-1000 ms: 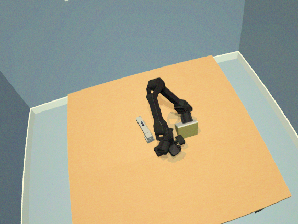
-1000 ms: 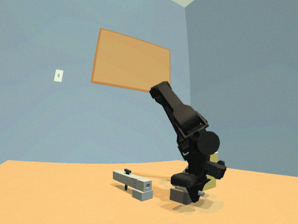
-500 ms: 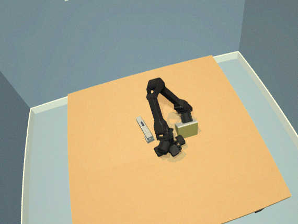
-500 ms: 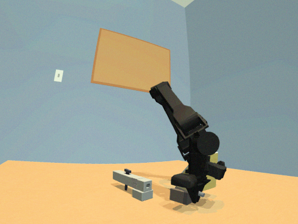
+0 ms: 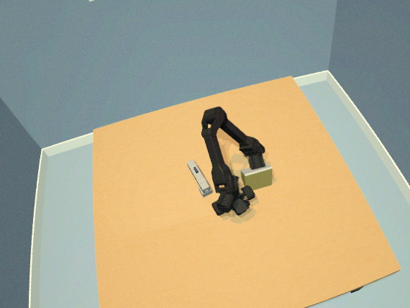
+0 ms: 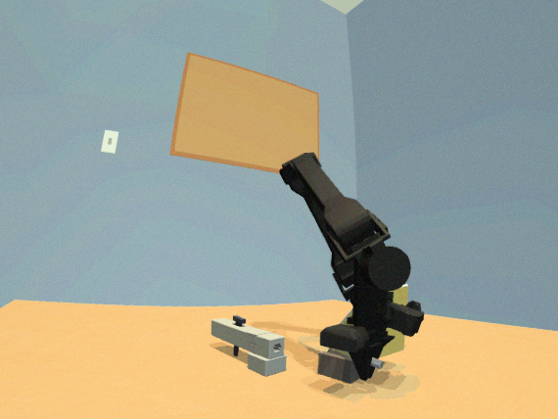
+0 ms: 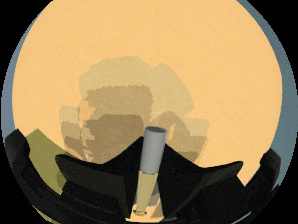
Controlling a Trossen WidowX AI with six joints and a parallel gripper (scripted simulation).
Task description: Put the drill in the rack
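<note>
Right now my gripper tip is 5 cm to the left of the grey v-grooved rack, 2 cm short of it and 1 cm below it. From my gripper tip the other things lie so: grey drill fixture (18 cm to the right, 15 cm ahead, 3 cm above); dark key (20 cm to the right, 15 cm ahead, 4 cm above).
</note>
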